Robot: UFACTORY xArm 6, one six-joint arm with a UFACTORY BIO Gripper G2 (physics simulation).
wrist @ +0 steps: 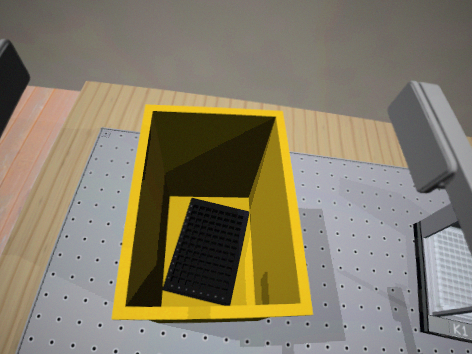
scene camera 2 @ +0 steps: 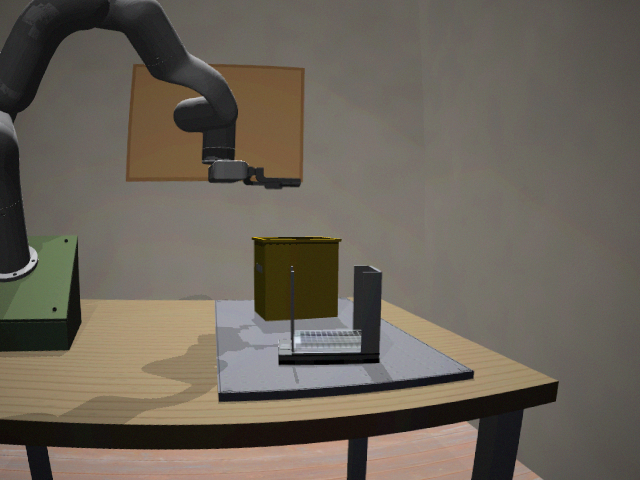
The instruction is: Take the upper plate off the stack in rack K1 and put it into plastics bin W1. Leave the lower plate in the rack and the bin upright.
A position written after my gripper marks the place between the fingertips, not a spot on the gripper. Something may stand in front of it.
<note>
I see my gripper (scene camera 2: 290, 184), a black plate (wrist: 204, 266), a yellow plastics bin W1 (scene camera 2: 314, 259) and a clear plate (scene camera 2: 304, 340).
My gripper is seen too in the wrist view (wrist: 222, 73). Scene camera 2 misses the black plate, which is hidden by the yellow plastics bin W1.
</note>
